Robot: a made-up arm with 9 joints. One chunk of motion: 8 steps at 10 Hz.
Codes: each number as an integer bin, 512 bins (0 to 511) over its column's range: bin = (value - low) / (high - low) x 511, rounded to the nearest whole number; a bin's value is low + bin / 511 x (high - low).
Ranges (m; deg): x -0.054..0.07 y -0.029..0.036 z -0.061..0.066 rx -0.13..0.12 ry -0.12..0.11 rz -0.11..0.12
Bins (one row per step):
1: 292 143 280 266 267 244
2: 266 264 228 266 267 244
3: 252 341 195 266 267 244
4: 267 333 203 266 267 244
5: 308 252 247 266 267 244
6: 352 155 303 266 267 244
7: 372 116 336 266 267 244
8: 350 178 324 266 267 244
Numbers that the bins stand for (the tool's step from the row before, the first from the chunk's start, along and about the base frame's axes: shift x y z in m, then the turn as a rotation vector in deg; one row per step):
1: 0.01686 -0.01081 0.00859 0.000 0.000 0.000
2: 0.01055 0.00458 -0.00433 0.000 0.000 0.000
3: 0.00715 0.01438 -0.01254 0.000 0.000 0.000
4: 0.01079 0.01336 -0.01055 0.000 0.000 0.000
5: 0.02074 0.00305 0.00039 0.000 0.000 0.000
6: 0.03142 -0.00928 0.01431 0.000 0.000 0.000
7: 0.03627 -0.01424 0.02251 0.000 0.000 0.000
8: 0.03093 -0.00636 0.01952 0.000 0.000 0.000

